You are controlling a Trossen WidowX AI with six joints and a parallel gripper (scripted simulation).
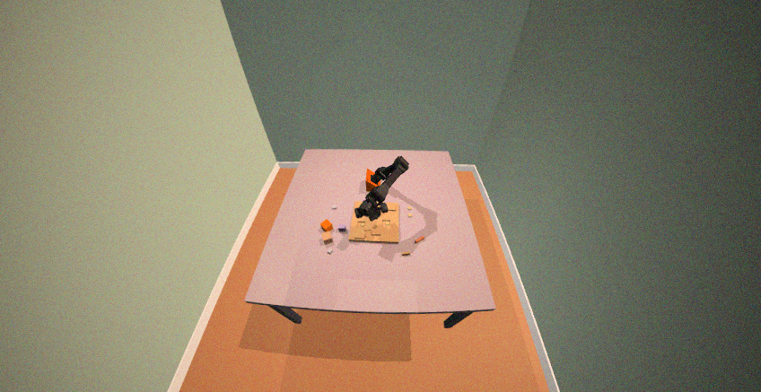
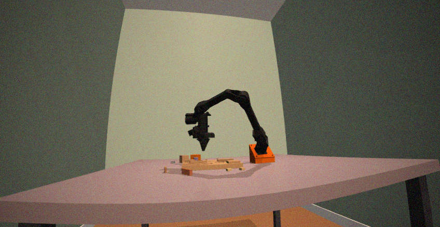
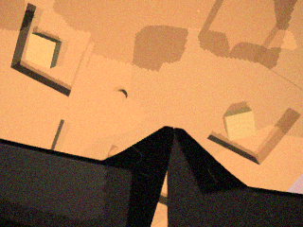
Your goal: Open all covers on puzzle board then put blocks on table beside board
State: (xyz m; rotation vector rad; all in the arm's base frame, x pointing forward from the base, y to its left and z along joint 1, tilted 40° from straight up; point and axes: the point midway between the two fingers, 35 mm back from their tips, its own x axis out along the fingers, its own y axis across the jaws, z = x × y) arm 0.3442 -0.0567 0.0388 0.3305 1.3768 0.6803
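My gripper tip is 180 mm to the left of the purple piece, 60 mm above it and 20 mm short of it. From my gripper tip the other things lie so: tan cube (260 mm to the right, 100 mm ahead, 60 mm below); then orange block (280 mm to the right, 60 mm below, 20 mm ahead); then brown peg (200 mm to the left, 200 mm ahead, 70 mm below).
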